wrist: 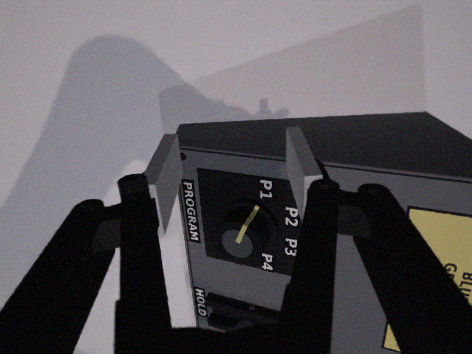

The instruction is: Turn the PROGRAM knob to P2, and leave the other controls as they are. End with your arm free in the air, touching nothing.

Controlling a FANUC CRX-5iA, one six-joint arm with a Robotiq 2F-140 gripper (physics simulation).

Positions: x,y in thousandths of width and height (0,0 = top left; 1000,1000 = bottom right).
Labels:
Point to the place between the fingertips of my gripper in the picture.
493,428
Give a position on a grey control panel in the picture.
878,436

